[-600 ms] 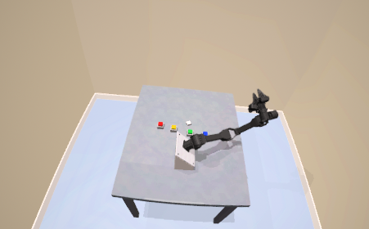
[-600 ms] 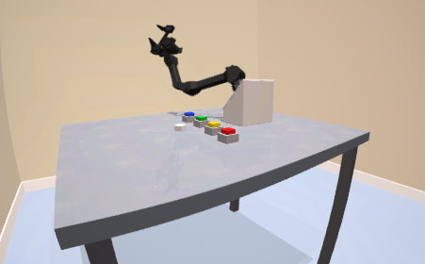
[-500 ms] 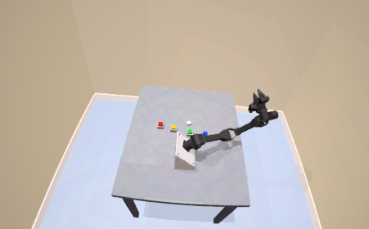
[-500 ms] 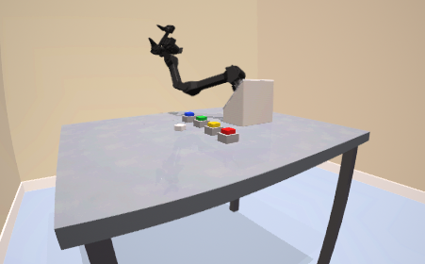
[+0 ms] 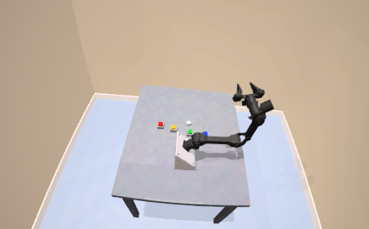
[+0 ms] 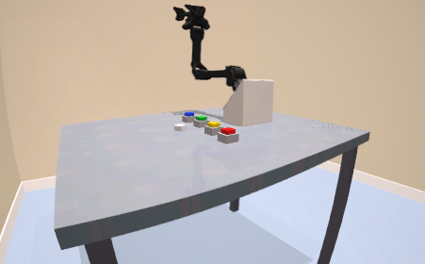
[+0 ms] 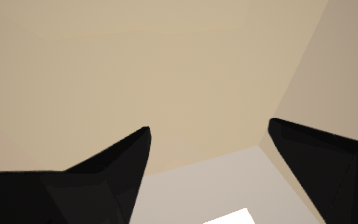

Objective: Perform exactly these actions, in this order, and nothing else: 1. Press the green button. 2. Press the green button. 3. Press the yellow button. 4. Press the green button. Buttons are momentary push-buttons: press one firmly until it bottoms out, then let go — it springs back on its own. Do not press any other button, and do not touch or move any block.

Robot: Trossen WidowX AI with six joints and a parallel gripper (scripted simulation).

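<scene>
Right now my gripper tip is 260 mm to the right of the green button and 530 mm above it. Round my gripper tip: blue button: 10 mm ahead, 140 mm to the left, 530 mm below; then yellow button: 20 mm ahead, 390 mm to the left, 530 mm below; then small white block: 110 mm ahead, 280 mm to the left, 550 mm below.
</scene>
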